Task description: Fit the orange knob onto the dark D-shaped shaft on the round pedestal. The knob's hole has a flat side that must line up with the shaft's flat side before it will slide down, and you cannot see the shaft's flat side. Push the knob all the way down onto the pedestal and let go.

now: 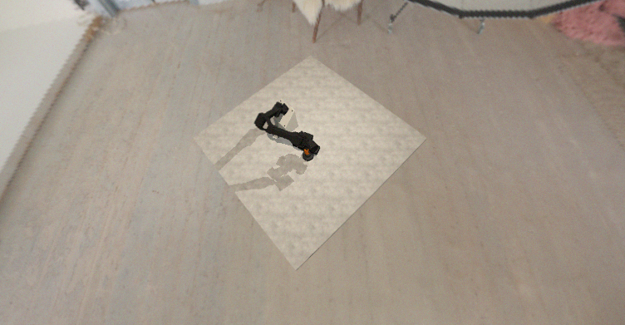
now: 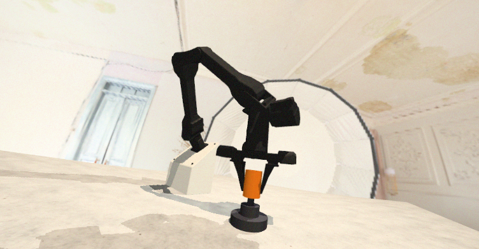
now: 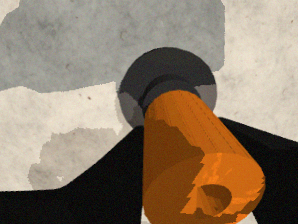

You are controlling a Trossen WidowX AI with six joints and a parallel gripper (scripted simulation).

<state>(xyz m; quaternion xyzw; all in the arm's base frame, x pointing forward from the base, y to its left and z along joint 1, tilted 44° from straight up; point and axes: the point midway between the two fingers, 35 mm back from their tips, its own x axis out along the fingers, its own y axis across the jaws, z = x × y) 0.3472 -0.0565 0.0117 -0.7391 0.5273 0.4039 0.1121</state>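
Right now the orange knob is 20 mm above my gripper tip. From my gripper tip the other things lie so: dark round pedestal: 40 mm below.
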